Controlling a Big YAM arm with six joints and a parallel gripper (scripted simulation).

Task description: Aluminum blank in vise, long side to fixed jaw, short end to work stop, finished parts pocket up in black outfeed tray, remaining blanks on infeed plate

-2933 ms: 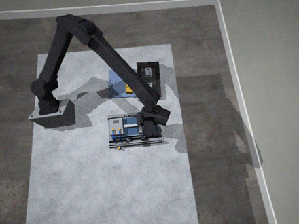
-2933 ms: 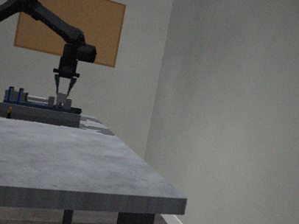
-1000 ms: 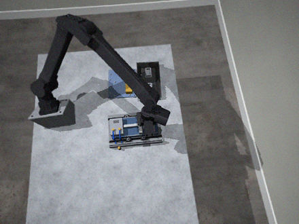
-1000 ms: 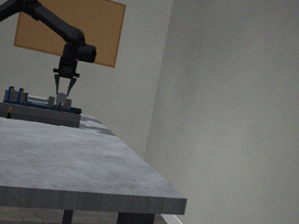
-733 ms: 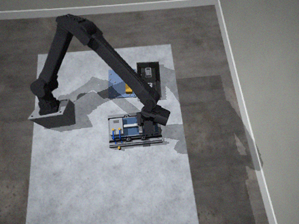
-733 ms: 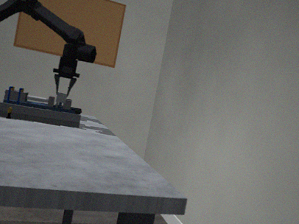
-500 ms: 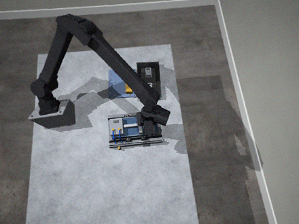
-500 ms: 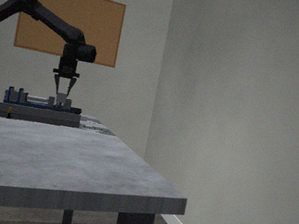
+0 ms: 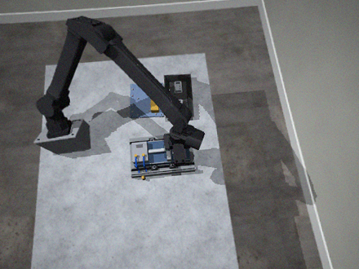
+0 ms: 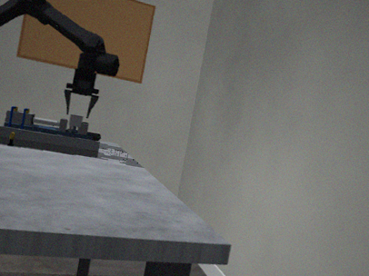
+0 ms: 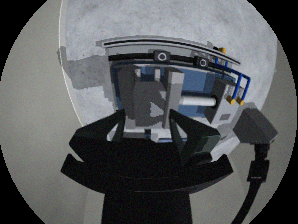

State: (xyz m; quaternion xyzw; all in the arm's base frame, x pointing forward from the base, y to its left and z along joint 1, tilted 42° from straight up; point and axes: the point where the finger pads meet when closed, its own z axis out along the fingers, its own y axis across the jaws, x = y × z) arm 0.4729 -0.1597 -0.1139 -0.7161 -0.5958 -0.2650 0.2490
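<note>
Now: the gray block 20 mm below my hand. The rest, counted from my hand: yellow brass blank (260 mm to the left, 90 mm below, 50 mm behind); vise (80 mm below, 70 mm behind, 10 mm to the left); blue infeed plate (310 mm to the left, 120 mm below, 80 mm behind).
</note>
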